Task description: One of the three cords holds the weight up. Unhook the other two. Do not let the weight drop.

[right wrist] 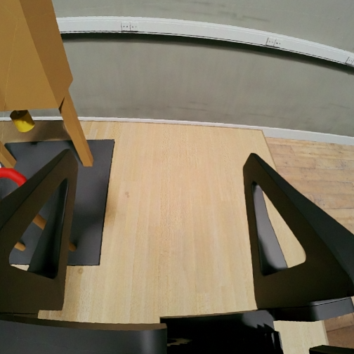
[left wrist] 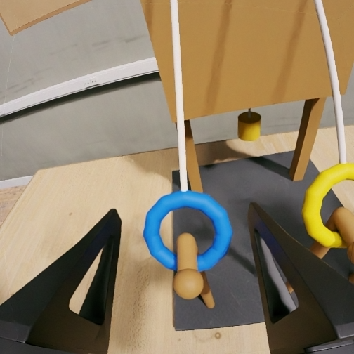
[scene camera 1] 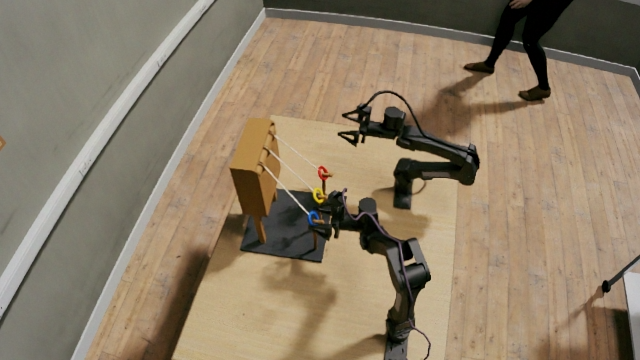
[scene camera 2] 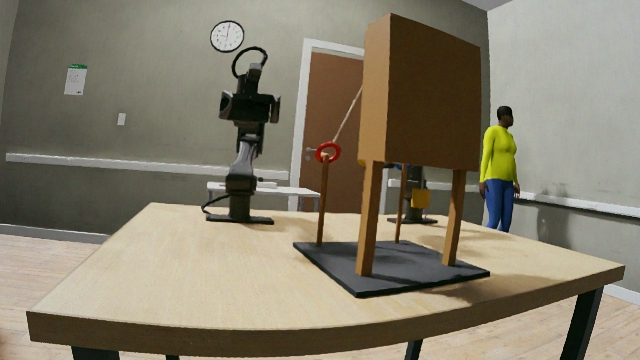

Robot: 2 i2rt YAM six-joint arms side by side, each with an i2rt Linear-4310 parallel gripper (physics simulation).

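Frame: origin at the left arm's base, x ahead, y left, z up, level; metres.
Seen in the pictures: left gripper, fingertip midpoint: (scene camera 1: 310, 217); right gripper, fingertip midpoint: (scene camera 1: 339, 124) (scene camera 2: 254, 102); left arm's base, origin of the base link: (scene camera 1: 397, 335) (scene camera 2: 413, 222); right arm's base, origin of the base link: (scene camera 1: 403, 189) (scene camera 2: 238, 220).
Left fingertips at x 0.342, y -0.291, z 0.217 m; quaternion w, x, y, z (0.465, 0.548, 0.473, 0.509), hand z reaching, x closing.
Offsets run from my left fingertips to a thing's top centre. Level surfaces: height alone.
A blue ring @[dy +0.000, dx -0.009, dz +0.013 m] (scene camera 1: 310, 218) (left wrist: 152, 232), a yellow ring @[dy -0.099, dx -0.009, dz +0.014 m] (scene camera 1: 315, 195) (left wrist: 313, 215) and a red ring @[dy -0.197, dx -0.008, dz +0.013 m] (scene camera 1: 320, 172) (scene camera 2: 318, 151) (right wrist: 12, 175) hang on wooden pegs, each on a white cord from the brown box (scene camera 1: 250, 145) (scene camera 2: 430, 100). The yellow weight @[dy -0.097, dx +0.194, dz -0.059 m] (scene camera 2: 420, 198) (left wrist: 249, 126) (right wrist: 22, 121) hangs below the box, clear of the base. The cords' run inside the box is hidden. My left gripper (scene camera 1: 318, 218) (left wrist: 182, 211) is open, its fingers either side of the blue ring, apart from it. My right gripper (scene camera 1: 342, 125) (right wrist: 162, 157) is open and empty, high above the table.
The box's legs and the ring posts stand on a dark base plate (scene camera 1: 295, 250) (scene camera 2: 350, 287) on the wooden table @[dz -0.217 m] (scene camera 1: 250, 310) (scene camera 2: 175, 280). The yellow ring's peg is just outside my left gripper's right-hand finger in the left wrist view. People stand away from the table.
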